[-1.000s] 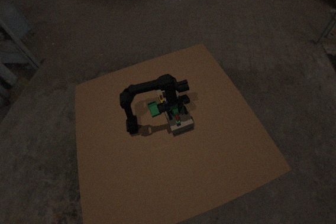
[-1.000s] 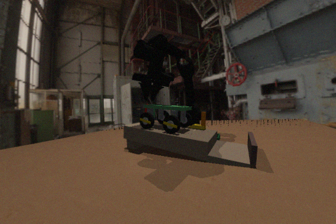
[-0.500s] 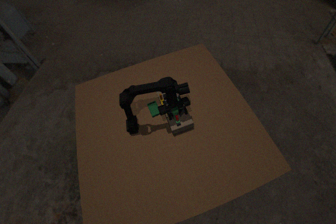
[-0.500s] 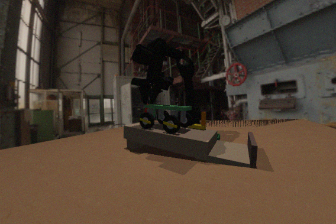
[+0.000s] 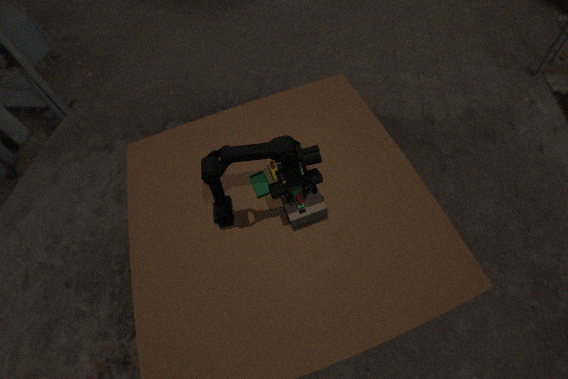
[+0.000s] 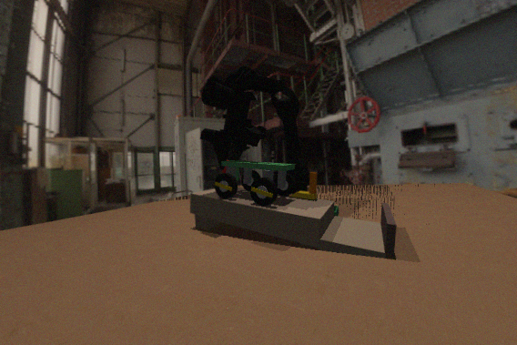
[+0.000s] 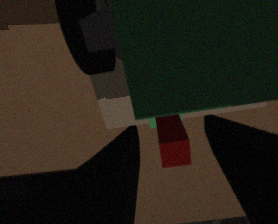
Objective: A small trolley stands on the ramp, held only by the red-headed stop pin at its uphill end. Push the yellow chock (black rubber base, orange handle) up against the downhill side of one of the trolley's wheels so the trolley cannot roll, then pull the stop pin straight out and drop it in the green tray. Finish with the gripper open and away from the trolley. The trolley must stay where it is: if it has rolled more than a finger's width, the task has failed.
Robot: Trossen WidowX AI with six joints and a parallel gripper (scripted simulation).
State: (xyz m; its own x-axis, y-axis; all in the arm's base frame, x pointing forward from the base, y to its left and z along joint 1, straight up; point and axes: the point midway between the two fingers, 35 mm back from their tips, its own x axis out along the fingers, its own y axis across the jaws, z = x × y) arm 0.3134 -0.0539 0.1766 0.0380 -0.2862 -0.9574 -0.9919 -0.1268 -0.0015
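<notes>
The red-headed stop pin is 10 mm to the right of my gripper tip and 10 mm below it. Round my gripper tip: yellow chock (70 mm behind, 200 mm to the left, 60 mm below); then green-decked trolley (10 mm ahead, 110 mm to the left, 30 mm below); then ramp (110 mm to the left, 100 mm below).
</notes>
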